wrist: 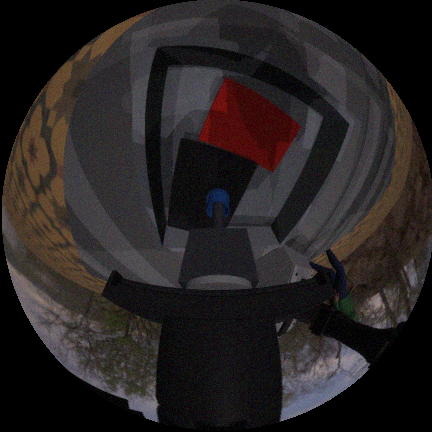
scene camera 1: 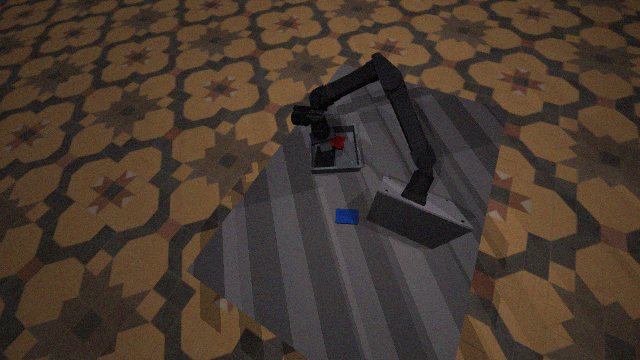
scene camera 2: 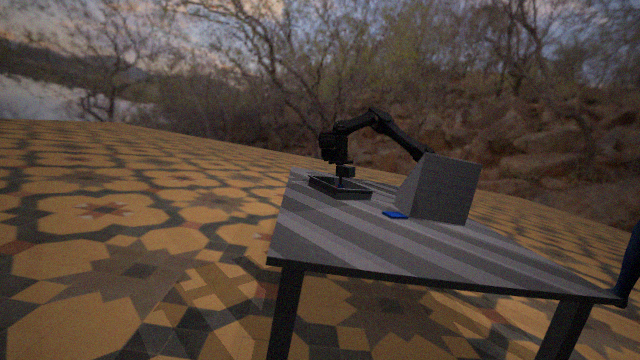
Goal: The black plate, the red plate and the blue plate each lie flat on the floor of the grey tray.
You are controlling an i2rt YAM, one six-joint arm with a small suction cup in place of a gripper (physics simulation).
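Frame: origin at the arm's base, x right, y ahead, z up, level; centimetres.
Seen in the pictures: hand at its tool point: (wrist: 217,194); arm's base at its link origin: (scene camera 1: 414,194) (scene camera 2: 434,176).
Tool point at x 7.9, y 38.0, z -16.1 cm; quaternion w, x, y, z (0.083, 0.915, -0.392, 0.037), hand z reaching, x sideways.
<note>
Pixels of each thing's middle, then the offset from my tool point to it. Level surfaces: height alone.
- grey tray at the middle of its body: (wrist: 246,174) (scene camera 1: 333,148) (scene camera 2: 339,187) dz +1.1, dx +4.7, dy +0.0 cm
- red plate at the middle of its body: (wrist: 253,127) (scene camera 1: 333,141) dz -0.6, dx +9.0, dy +3.0 cm
- black plate at the middle of its body: (wrist: 204,196) (scene camera 1: 324,157) dz +0.3, dx -1.2, dy +1.3 cm
- blue plate at the middle of its body: (scene camera 2: 395,215) (scene camera 1: 346,216) dz -0.9, dx -20.4, dy -20.5 cm
- striped table at its surface level: dz -1.4 cm
The grey tray (scene camera 1: 336,168) (scene camera 2: 342,194) (wrist: 151,120) stands on the striped table, far from the arm's base. The red plate (scene camera 1: 338,142) (wrist: 250,123) lies in the tray's far part and looks a little tilted. The black plate (scene camera 1: 324,157) (wrist: 201,177) is low inside the tray, next to the red plate. My suction cup (wrist: 217,203) (scene camera 2: 340,182) sits on the black plate's top and holds it. The blue plate (scene camera 1: 346,216) (scene camera 2: 394,214) lies flat on the table outside the tray, beside the arm's base box.
The grey base box (scene camera 1: 416,219) (scene camera 2: 441,188) stands right of the blue plate. The striped table (scene camera 1: 313,277) (scene camera 2: 380,246) stands on a patterned tile floor. Part of a person (scene camera 2: 630,263) (wrist: 339,278) shows at the table's right end.
</note>
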